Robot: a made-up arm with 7 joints. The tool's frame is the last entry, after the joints.
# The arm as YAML. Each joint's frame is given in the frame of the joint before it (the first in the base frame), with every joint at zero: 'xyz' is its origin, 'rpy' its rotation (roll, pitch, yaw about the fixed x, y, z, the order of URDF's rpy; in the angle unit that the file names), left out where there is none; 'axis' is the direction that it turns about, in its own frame. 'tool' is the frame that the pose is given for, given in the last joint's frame.
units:
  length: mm
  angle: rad
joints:
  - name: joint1
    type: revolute
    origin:
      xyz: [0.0, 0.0, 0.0]
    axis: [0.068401, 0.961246, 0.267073]
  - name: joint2
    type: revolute
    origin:
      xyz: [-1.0, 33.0, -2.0]
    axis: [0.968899, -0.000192, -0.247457]
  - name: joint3
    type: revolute
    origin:
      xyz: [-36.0, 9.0, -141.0]
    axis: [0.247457, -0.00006, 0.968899]
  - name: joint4
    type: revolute
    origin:
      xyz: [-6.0, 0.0, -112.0]
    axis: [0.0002, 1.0, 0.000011]
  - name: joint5
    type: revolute
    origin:
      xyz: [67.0, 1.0, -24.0]
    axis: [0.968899, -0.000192, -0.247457]
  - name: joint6
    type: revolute
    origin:
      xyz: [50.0, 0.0, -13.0]
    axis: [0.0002, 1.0, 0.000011]
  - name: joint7
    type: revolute
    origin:
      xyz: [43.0, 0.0, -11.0]
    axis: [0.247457, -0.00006, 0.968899]
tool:
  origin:
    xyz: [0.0, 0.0, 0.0]
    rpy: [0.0, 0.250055, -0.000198]
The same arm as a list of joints. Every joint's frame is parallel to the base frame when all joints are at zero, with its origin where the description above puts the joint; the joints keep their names.
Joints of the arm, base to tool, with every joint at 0 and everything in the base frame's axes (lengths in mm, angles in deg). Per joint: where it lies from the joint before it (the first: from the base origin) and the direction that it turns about. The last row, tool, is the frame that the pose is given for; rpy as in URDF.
joint1: origin 0 0 0 axis 0.068403 0.961235 0.26711
joint2: origin -1 33 -2 axis 0.968889 -0.0002 -0.247497
joint3: origin -36 9 -141 axis 0.247497 -0.0001 0.968889
joint4: origin -6 0 -112 axis 0.0002 1 0
joint5: origin 67 1 -24 axis 0.968889 -0.0002 -0.247497
joint6: origin 50 0 -13 axis 0.0002 1 0
joint7: origin 43 0 -11 axis 0.247497 -0.0001 0.968889
tool: origin 0 0 0 rpy 0 14.33 -0.01

